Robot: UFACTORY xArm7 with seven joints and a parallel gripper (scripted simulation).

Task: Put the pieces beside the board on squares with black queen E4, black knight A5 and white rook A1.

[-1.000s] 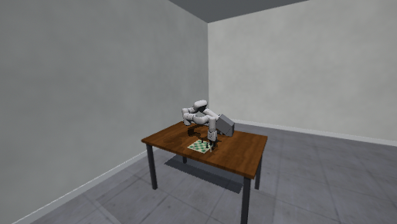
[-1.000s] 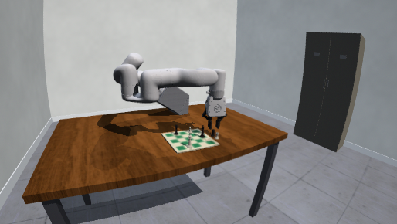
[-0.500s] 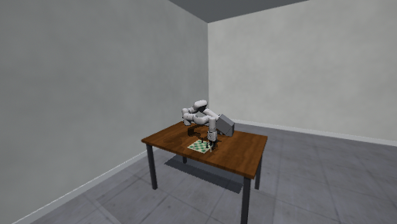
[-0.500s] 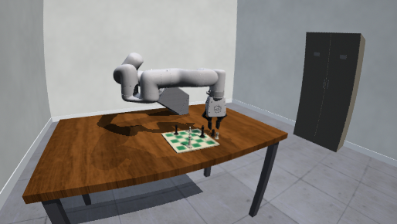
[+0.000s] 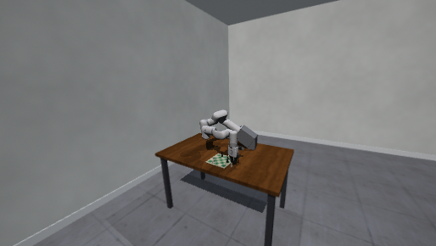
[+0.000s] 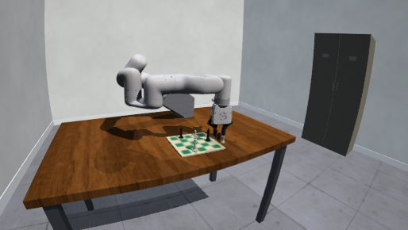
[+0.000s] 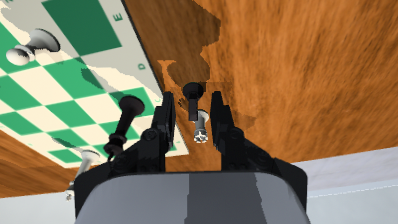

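The black knight lies 2 cm below my hand. The rest, counted from my hand: white rook (4 cm ahead, 2 cm below); then cream board (1 cm behind, 14 cm to the right, 4 cm below); then black queen (1 cm behind, 6 cm to the right).
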